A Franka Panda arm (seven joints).
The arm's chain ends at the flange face. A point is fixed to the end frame.
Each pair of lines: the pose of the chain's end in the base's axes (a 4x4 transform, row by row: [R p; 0 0 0 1], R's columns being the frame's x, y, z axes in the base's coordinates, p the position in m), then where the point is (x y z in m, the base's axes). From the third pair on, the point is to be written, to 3 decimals.
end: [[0.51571 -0.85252 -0.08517 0.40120], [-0.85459 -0.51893 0.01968 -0.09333], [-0.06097 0.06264 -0.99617 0.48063], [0 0 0 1]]
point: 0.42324 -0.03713 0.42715
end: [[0.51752 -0.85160 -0.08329 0.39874], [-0.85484 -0.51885 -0.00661 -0.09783], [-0.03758 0.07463 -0.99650 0.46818], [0 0 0 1]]
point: 0.42077 -0.04301 0.41329
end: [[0.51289 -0.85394 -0.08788 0.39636], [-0.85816 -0.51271 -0.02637 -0.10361], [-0.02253 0.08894 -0.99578 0.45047], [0 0 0 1]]
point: 0.418 -0.050 0.394
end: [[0.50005 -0.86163 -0.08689 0.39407], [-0.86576 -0.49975 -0.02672 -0.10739], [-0.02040 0.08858 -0.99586 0.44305], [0 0 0 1]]
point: 0.417 -0.054 0.387
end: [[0.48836 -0.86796 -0.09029 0.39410], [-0.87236 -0.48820 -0.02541 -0.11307], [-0.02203 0.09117 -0.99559 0.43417], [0 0 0 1]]
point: 0.418 -0.060 0.378
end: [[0.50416 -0.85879 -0.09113 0.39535], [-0.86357 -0.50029 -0.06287 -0.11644], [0.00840 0.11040 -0.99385 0.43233], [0 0 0 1]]
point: 0.418 -0.065 0.374
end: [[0.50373 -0.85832 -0.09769 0.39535], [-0.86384 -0.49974 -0.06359 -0.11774], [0.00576 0.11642 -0.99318 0.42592], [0 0 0 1]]
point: 0.417 -0.067 0.368
